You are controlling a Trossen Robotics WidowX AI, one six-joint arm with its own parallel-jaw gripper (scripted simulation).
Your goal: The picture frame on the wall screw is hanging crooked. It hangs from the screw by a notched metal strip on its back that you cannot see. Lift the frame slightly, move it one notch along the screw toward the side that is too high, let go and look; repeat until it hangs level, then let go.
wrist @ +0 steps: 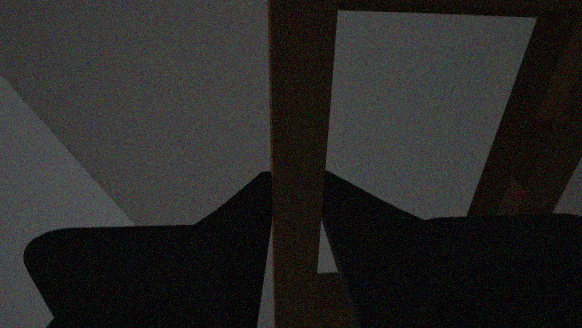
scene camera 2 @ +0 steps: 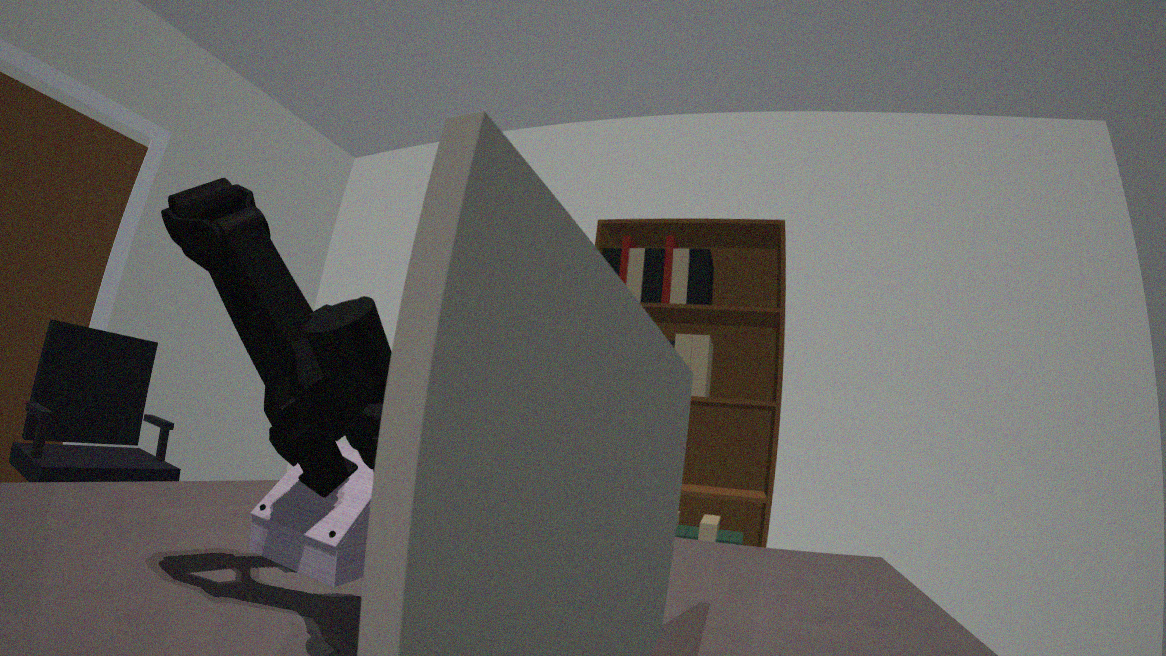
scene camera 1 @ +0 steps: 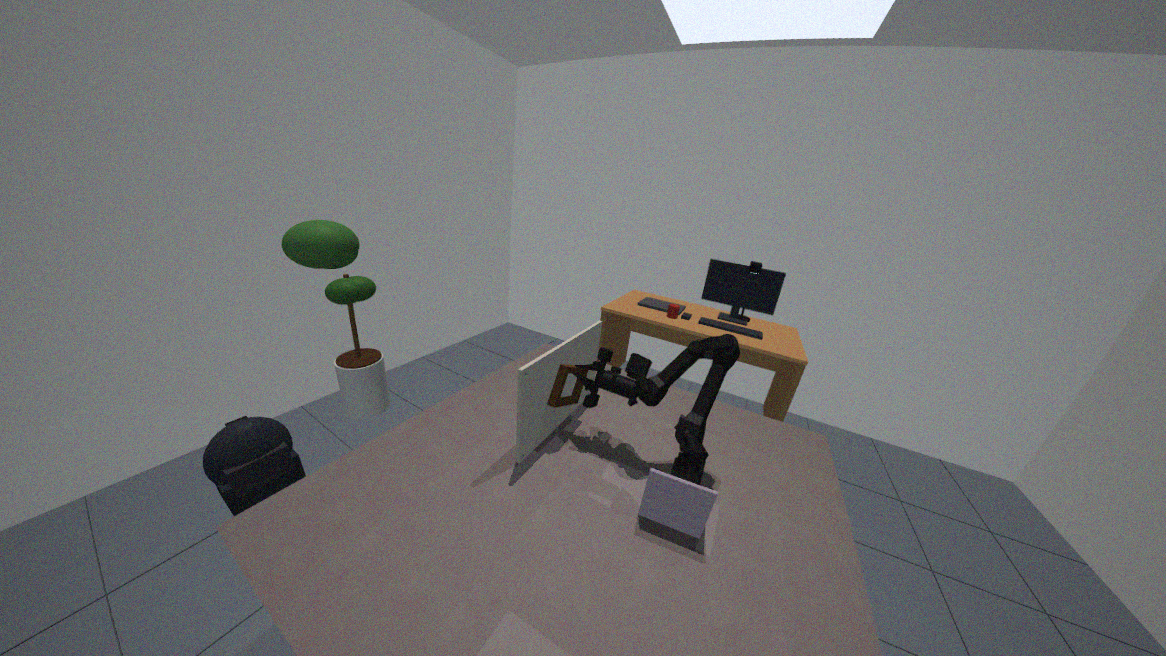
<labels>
brown wooden picture frame: wrist; scene camera 1; not seen in scene camera 2 (hidden by a wall panel)
same spot on brown wooden picture frame: (wrist: 441,116) = (scene camera 1: 568,388)
</labels>
